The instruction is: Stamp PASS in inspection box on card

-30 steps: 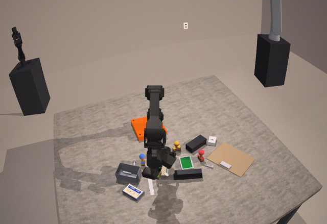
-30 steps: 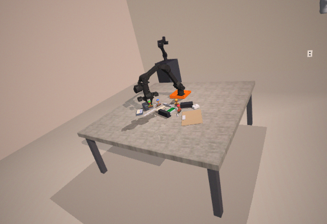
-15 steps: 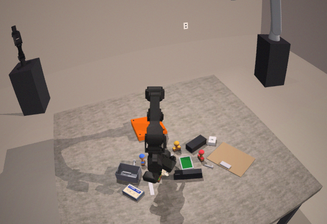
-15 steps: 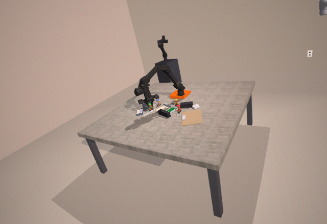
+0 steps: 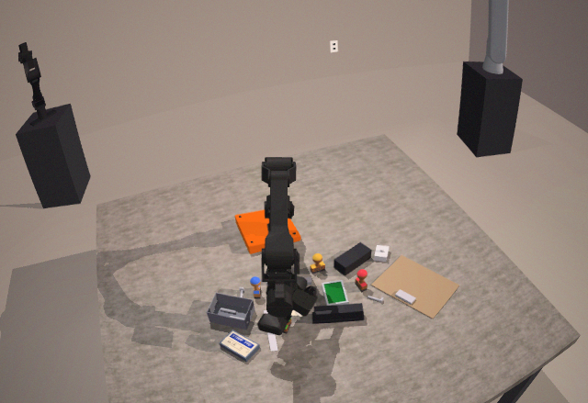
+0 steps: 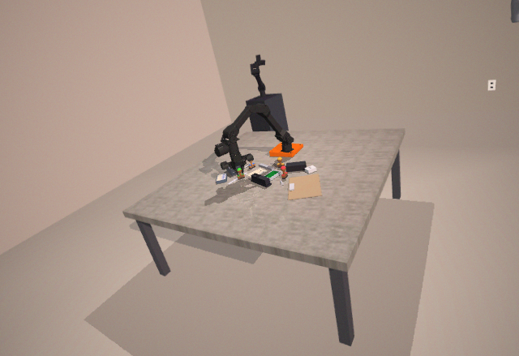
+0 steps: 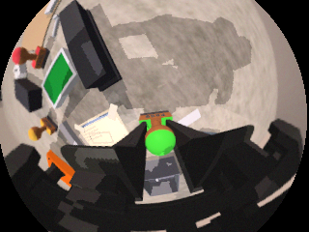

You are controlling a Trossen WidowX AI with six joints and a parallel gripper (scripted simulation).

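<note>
My gripper tip is now 40 mm to the left of the white strip, 30 mm above it and 10 mm past it. The rest, counted from my gripper tip: cream card 100 mm behind, 40 mm below, 20 mm to the left; green-topped stamp right at my gripper tip; blue-and-white box 130 mm to the right, 40 mm ahead, 20 mm below.
</note>
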